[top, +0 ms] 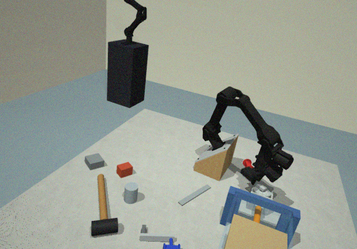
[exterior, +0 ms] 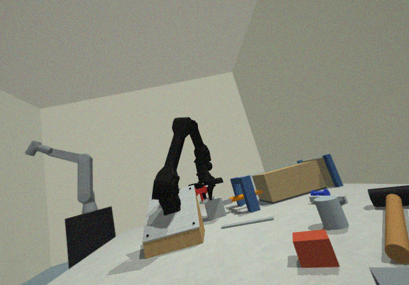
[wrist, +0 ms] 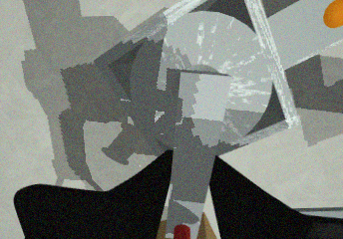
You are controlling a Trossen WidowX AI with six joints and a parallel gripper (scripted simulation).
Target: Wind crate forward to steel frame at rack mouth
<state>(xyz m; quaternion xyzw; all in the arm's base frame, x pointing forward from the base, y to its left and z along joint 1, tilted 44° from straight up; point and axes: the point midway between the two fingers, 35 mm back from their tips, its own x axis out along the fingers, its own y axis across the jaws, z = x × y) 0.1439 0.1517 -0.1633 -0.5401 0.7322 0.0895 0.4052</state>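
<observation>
Right now the red-knobbed crank handle is 20 mm to the right of my gripper tip, 20 mm above it and 10 mm behind it. From my gripper tip the other things lie so: blue steel frame: 180 mm ahead, 50 mm to the left, 20 mm above; then red knob: 50 mm to the right, 50 mm above, 30 mm behind; then winch: 60 mm below, 30 mm to the left, 10 mm ahead.
</observation>
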